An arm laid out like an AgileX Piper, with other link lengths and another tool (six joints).
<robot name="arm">
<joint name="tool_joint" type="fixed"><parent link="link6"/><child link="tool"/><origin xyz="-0.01 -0.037 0.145" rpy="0 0.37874 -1.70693"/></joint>
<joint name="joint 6" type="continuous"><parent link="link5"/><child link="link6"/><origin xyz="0 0.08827 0" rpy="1.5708 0 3.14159"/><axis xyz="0 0 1"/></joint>
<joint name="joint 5" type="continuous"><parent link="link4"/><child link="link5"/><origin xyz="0 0 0" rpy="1.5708 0 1.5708"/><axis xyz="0 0 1"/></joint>
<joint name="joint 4" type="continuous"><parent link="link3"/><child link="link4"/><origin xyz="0.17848 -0.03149 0" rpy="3.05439 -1.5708 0"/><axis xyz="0 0 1"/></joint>
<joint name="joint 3" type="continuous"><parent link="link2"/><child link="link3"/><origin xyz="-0.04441 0.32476 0" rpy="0 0 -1.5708"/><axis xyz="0 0 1"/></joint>
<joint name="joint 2" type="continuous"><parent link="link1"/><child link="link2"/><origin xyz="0 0 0" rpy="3.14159 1.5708 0"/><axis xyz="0 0 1"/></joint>
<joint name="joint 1" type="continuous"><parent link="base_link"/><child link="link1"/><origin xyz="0 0 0.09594" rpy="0 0 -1.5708"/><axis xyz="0 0 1"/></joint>
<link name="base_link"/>
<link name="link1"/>
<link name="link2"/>
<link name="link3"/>
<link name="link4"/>
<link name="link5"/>
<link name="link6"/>
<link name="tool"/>
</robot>
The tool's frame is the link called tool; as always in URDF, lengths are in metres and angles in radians. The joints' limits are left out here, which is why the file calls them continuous.
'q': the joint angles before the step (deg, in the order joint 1, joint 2, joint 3, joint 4, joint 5, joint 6). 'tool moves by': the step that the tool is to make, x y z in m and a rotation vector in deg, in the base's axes. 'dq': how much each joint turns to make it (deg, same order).
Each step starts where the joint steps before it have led.
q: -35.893 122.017 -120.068 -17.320 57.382 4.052
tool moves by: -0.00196 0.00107 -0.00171 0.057 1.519 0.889
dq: 0.000 0.001 -0.001 0.001 0.929 -1.497
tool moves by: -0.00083 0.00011 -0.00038 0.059 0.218 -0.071
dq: 0.001 -0.001 0.003 -0.085 0.220 0.002
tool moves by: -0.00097 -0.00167 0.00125 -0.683 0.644 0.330
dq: -0.001 0.000 0.000 -0.668 0.000 -0.468
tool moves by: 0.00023 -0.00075 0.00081 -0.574 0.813 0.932
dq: 0.000 -0.001 -0.001 -0.258 0.002 -1.211
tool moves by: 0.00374 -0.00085 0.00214 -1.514 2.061 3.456
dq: 0.001 0.002 -0.003 -0.001 -0.383 -4.281
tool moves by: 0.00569 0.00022 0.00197 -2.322 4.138 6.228
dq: -0.001 0.000 0.002 0.233 -0.126 -7.950
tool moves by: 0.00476 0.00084 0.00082 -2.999 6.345 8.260
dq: -0.101 -0.002 0.001 0.045 0.521 -10.928
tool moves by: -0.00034 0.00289 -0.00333 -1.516 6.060 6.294
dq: -0.107 0.000 0.002 0.022 1.754 -8.781
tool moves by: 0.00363 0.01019 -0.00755 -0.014 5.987 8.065
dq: 0.001 0.002 -0.006 1.968 2.212 -10.589
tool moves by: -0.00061 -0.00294 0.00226 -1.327 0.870 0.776
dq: -0.001 -0.002 0.007 -1.122 -0.326 -0.903
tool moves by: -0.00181 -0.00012 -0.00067 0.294 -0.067 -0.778
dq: 0.000 0.000 -0.002 -0.142 0.350 0.813
